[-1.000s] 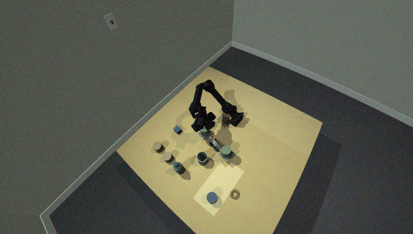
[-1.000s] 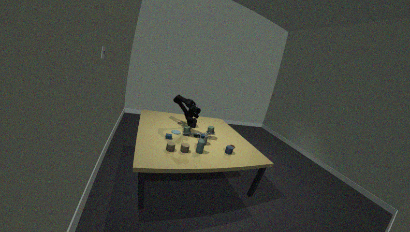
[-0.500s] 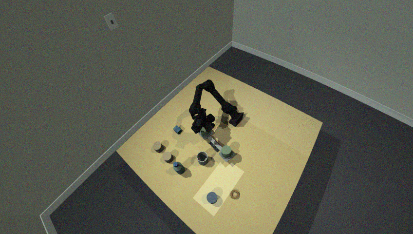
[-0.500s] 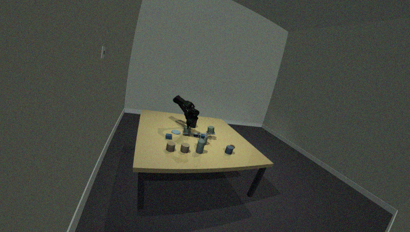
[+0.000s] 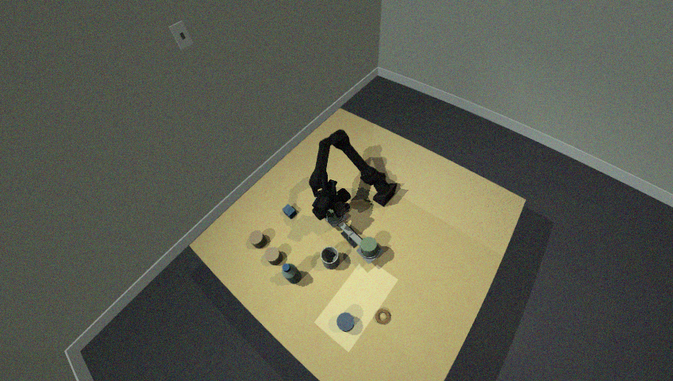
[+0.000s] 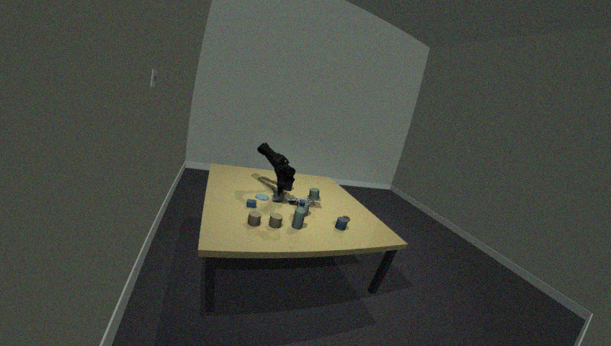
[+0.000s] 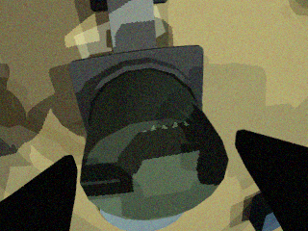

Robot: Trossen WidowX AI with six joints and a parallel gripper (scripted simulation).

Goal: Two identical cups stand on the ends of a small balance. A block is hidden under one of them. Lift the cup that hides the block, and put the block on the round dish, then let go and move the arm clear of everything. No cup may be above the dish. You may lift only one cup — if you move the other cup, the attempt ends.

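The green cup is 2 cm to the right of my gripper tip, 1 cm below it and 1 cm behind it. From my gripper tip the other things lie so: light blue round dish: 10 cm to the right, 7 cm below, 5 cm behind; then balance: 13 cm to the left, 5 cm below, 5 cm ahead; then balance beam: 13 cm to the left, 4 cm below, 4 cm ahead.
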